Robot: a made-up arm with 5 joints.
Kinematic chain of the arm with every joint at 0, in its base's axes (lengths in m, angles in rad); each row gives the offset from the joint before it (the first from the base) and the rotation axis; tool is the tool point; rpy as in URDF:
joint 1: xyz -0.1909 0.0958 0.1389 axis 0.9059 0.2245 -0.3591
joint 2: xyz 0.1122 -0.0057 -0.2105 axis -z
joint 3: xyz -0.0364 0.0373 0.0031 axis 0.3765 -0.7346 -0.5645
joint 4: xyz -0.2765 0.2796 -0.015 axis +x
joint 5: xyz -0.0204 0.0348 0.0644 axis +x
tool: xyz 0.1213 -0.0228 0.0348 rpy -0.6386 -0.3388 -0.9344
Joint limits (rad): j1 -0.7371..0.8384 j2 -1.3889..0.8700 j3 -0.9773..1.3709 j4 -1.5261..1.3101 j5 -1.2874..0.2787
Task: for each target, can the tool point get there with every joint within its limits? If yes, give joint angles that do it. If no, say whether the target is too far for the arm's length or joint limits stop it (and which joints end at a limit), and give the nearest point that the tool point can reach.
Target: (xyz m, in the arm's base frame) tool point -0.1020 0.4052 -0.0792
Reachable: yes | joints -0.3870 0.4294 0.8043 0.7174 -1.1236
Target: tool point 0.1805 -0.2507 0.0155
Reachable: no: joint limits stop it (at a limit: joint 2, joint 3, joint 4, joint 5) | nearest point -0.2031 -0.1628 0.1576 | short by 0.418 m
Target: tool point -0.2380 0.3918 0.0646
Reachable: yes | joints 0.1744 -0.2540 1.1807 0.6360 -0.0242
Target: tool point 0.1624 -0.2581 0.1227
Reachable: no: joint limits stop it (at a limit: joint 1, joint 2, joint 4, joint 5) | nearest point -0.1877 -0.1566 0.2009 | short by 0.373 m
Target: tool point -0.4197 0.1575 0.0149
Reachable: yes | joints -0.1816 -0.9871 1.0895 0.3012 -0.0458
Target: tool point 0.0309 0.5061 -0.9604
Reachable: no: too far | nearest point -0.0371 0.3291 -0.3531 | short by 0.636 m
